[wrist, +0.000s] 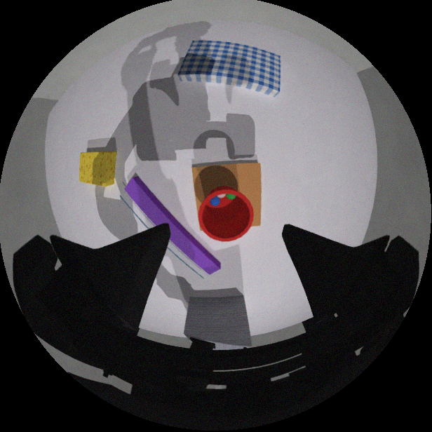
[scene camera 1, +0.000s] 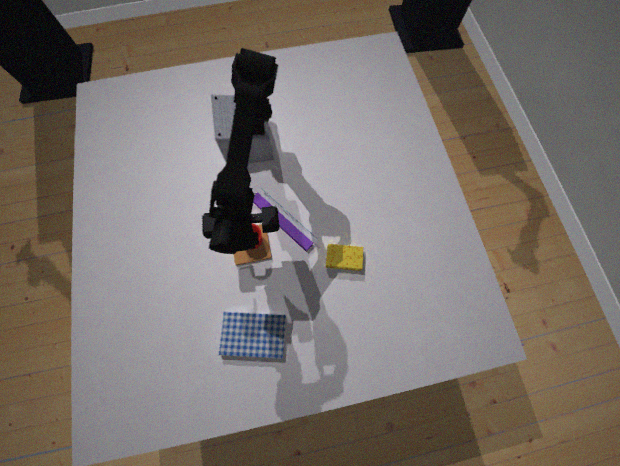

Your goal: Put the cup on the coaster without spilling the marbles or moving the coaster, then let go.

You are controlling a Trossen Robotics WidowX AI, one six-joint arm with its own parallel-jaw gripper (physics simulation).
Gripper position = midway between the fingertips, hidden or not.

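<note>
Scene camera 1 shows the gripper (scene camera 1: 247, 232). In the wrist view the gripper (wrist: 228, 230) appears again, together with a red cup (wrist: 230, 219) and an orange-brown coaster (wrist: 244, 177).
</note>
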